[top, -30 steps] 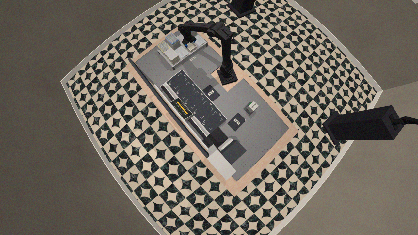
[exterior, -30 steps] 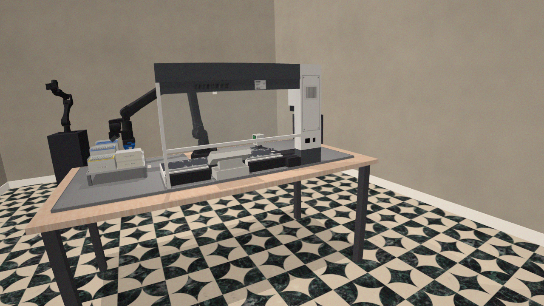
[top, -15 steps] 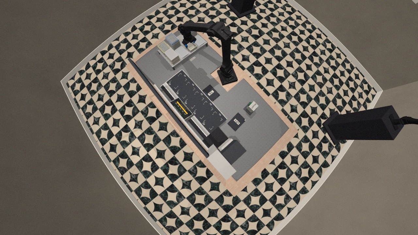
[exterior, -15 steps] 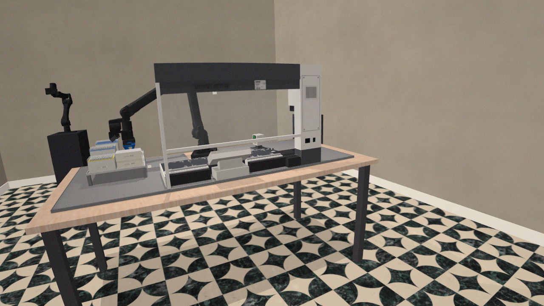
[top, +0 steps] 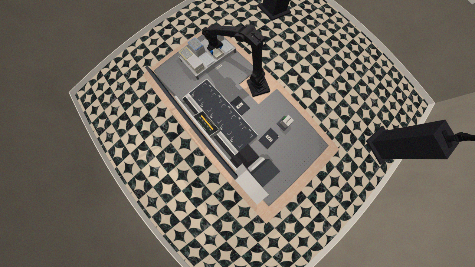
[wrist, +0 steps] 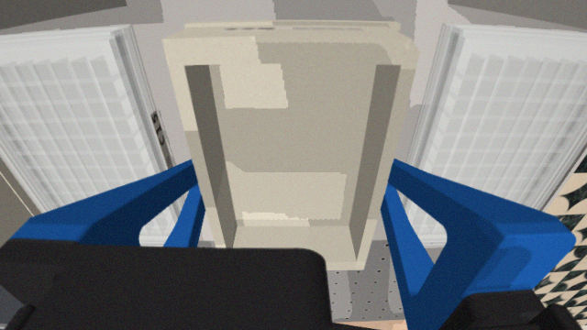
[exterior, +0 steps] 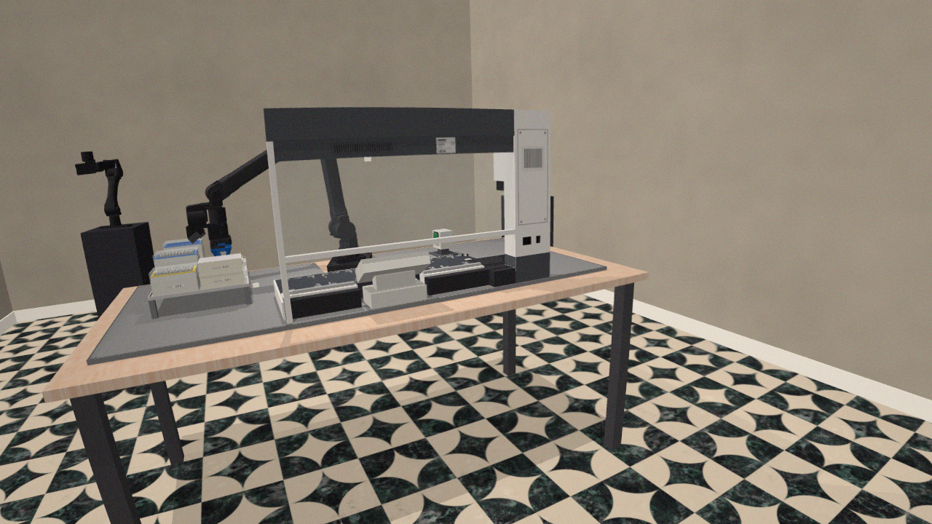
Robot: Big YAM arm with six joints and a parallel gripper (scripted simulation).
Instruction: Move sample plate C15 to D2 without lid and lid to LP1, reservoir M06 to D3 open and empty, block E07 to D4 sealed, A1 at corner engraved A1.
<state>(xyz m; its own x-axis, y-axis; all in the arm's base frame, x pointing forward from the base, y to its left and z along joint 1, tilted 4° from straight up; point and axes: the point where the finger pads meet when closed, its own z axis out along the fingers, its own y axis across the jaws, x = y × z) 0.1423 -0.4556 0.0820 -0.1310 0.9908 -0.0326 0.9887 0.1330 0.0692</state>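
My gripper is now 6 cm to the left of the shelf, 6 cm short of it and 2 cm above it. From my hand the other things lie so: clear plate lid 11 cm ahead, 2 cm to the left, 1 cm below; shelf label 10 cm to the left, 8 cm below, 4 cm ahead; cream one-well reservoir 1 cm below.
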